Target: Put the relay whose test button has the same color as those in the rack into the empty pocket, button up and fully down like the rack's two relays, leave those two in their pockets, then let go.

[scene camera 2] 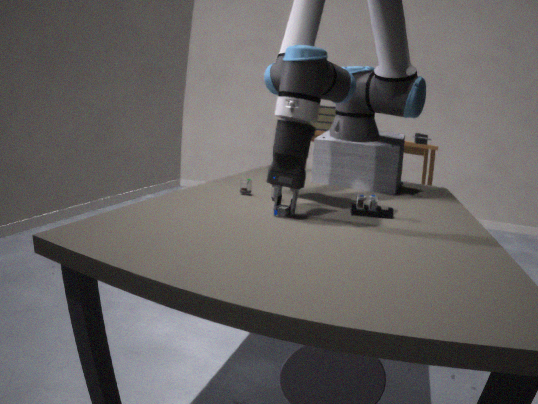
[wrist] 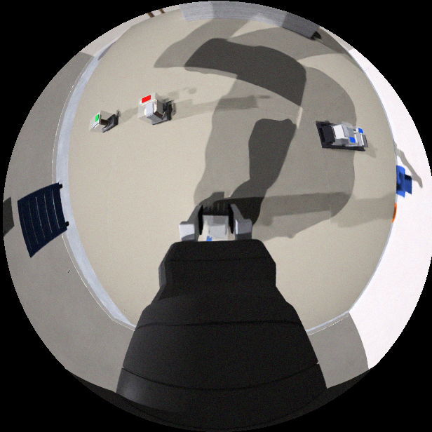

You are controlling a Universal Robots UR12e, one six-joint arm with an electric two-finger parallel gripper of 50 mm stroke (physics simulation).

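Frame: origin at the arm's base, x ahead, y up, z right, level; centimetres.
Seen in the pictures: gripper, fingertip midpoint: (scene camera 2: 283, 212); arm's base at its link origin: (scene camera 2: 354, 136).
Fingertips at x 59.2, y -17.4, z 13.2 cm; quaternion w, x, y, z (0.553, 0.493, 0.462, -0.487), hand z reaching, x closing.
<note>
Offsets run from my fingertips to a thing's middle. "pt": to the spot under its first point.
My gripper (scene camera 2: 284, 210) (wrist: 215, 213) is shut on a grey-white relay @[dx +0.9, dy +0.6, dz +0.1 cm] (scene camera 2: 284, 212) (wrist: 217, 230) low over the table; whether the relay touches the table I cannot tell. Its blue button @[dx +2.8, dy +0.6, dz +1.2 cm] (scene camera 2: 276, 212) (wrist: 209, 239) shows low at its side in scene camera 2, so it seems to lie on its side. The black rack @[dx -9.6, dy +0.7, dz -20.1 cm] (scene camera 2: 372, 215) (wrist: 326, 146) stands apart, to the right. Two relays with blue buttons up, one @[dx -9.6, dy +2.2, dz -20.1 cm] (scene camera 2: 373, 202) (wrist: 343, 134) beside the other @[dx -9.3, dy +2.2, dz -17.0 cm] (scene camera 2: 360, 202) (wrist: 361, 141), sit in it. Its empty pocket @[pt dx -11.1, dy +0.6, dz -23.9 cm] (scene camera 2: 386, 211) (wrist: 326, 133) is at one end.
A relay with a red button (wrist: 152, 110) stands at the upper left in the wrist view. Farther left is a relay with a green button @[dx -16.4, dy +1.7, dz +14.4 cm] (scene camera 2: 245, 188) (wrist: 103, 121). The robot's grey pedestal (scene camera 2: 350, 162) rises behind the rack.
</note>
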